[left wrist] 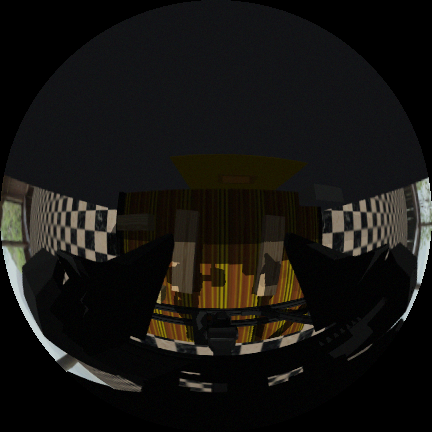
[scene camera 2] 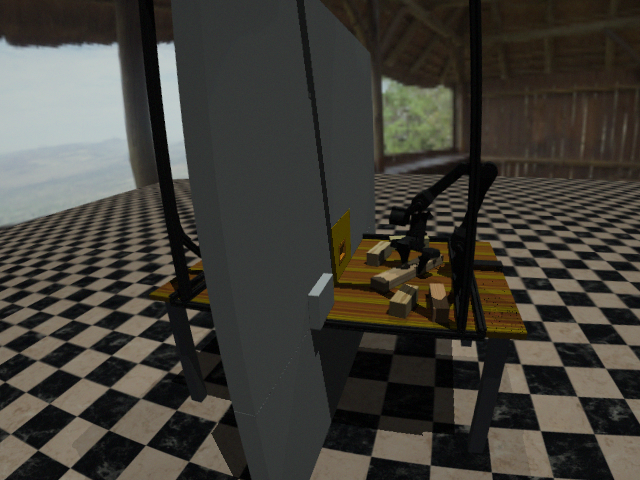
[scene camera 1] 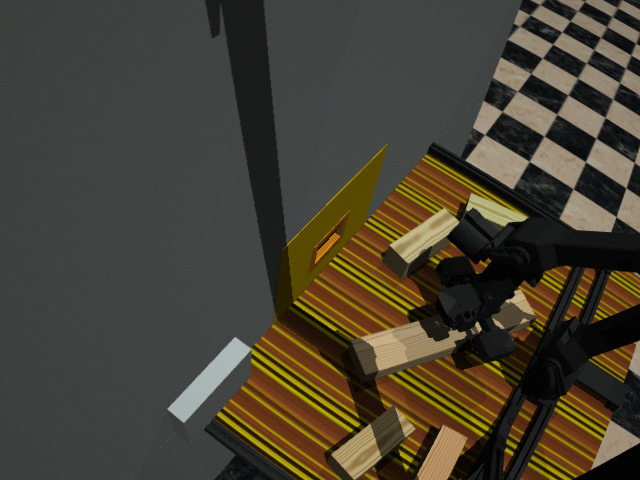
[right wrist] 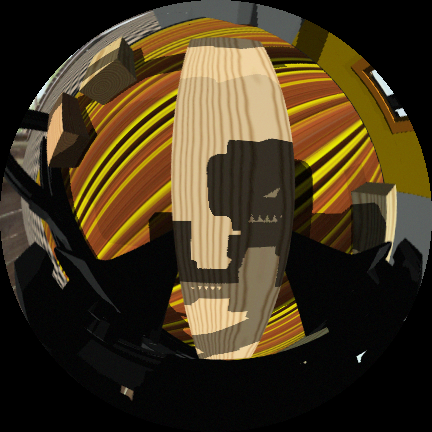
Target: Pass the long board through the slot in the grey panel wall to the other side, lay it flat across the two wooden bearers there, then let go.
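Frame: origin at the left arm's base, x up, y left, z back, level; centimetres.
Where they show: left gripper, fingertip midpoint: (left wrist: 230, 239); right gripper, fingertip midpoint: (scene camera 2: 411, 271) (scene camera 1: 451, 334) (right wrist: 230, 232); left arm's base, link origin: (left wrist: 220, 319); right arm's base, link origin: (scene camera 1: 542, 385).
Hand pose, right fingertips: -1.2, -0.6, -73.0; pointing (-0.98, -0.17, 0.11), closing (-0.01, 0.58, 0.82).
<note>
Each offset is from my right fingertips to the centre of the thing, as dx, dy, dz. "spot": to the spot under its first point.
The long board {+0.9, -0.7, +0.5} (scene camera 1: 398, 348) (scene camera 2: 395, 279) (right wrist: 225, 110) lies lengthwise under my right gripper (scene camera 1: 467, 330) (scene camera 2: 415, 267) (right wrist: 230, 232), which is shut on it, one finger at each long side. I cannot tell whether it is raised. The slot {spot: +5.6, -3.0, +24.7} (scene camera 1: 326, 249) (left wrist: 236, 179) sits in a yellow plate (scene camera 1: 361, 191) (scene camera 2: 338, 232) on the grey panel wall (scene camera 1: 155, 155) (scene camera 2: 258, 206) (left wrist: 215, 100). In the left wrist view, my left gripper (left wrist: 230, 239) is open and empty, above two parallel wooden bearers {+1.1, +11.7, +49.4} (left wrist: 186, 260) {spot: +3.1, -14.2, +43.1} (left wrist: 273, 230) on the other side.
A pale block {+1.8, +12.4, +13.3} (scene camera 1: 421, 242) (scene camera 2: 378, 253) lies between the board and the far table edge. Two more blocks {+1.6, -25.2, +0.5} (scene camera 1: 372, 444) {spot: +3.7, -20.9, -9.0} (scene camera 1: 442, 454) lie near the lower edge. Another block {+1.6, +29.2, +41.0} (left wrist: 135, 222) lies left of the bearers. A white block {spot: +9.3, -33.8, +23.2} (scene camera 1: 209, 379) (scene camera 2: 320, 302) juts from the wall.
</note>
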